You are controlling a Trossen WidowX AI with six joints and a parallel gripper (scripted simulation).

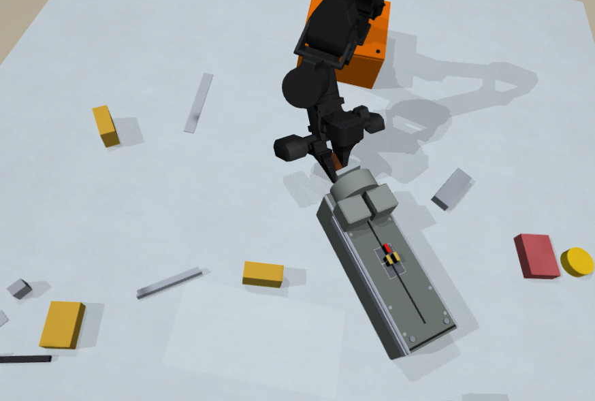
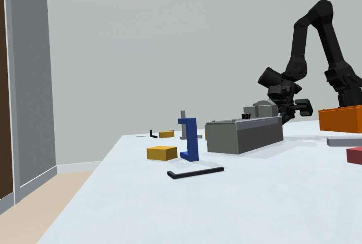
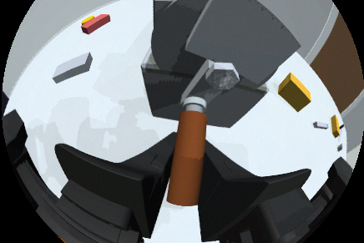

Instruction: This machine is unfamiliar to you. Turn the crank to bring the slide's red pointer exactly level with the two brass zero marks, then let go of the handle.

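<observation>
The brown handle lies 1 cm behind my gripper tip, 1 cm to the right of it and 3 cm above it. The rest, counted from my gripper tip: red pointer (11 cm ahead, 10 cm to the left, 5 cm above); grey block (10 cm behind, 20 cm to the left, 3 cm below); blue clamp (28 cm ahead, 25 cm to the left, 2 cm above).
</observation>
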